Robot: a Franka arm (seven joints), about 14 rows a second.
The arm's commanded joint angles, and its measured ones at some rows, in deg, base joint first. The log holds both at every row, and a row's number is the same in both.
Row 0, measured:
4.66 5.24 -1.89 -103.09 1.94 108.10 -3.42
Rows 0 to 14, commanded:
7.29 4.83 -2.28 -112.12 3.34 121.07 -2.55
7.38 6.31 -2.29 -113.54 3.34 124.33 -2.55
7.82 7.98 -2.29 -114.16 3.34 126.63 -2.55
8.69 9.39 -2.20 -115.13 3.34 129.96 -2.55
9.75 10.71 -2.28 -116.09 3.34 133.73 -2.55
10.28 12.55 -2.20 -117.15 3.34 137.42 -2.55
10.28 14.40 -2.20 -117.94 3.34 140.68 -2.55
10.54 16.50 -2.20 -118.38 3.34 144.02 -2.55
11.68 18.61 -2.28 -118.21 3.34 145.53 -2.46
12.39 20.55 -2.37 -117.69 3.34 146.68 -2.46
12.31 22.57 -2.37 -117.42 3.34 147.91 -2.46
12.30 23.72 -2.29 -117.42 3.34 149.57 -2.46
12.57 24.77 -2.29 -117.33 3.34 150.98 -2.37
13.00 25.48 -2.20 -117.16 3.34 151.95 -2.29
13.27 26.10 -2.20 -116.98 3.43 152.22 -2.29
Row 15, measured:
12.24 25.13 -1.88 -118.10 2.28 151.32 -2.90
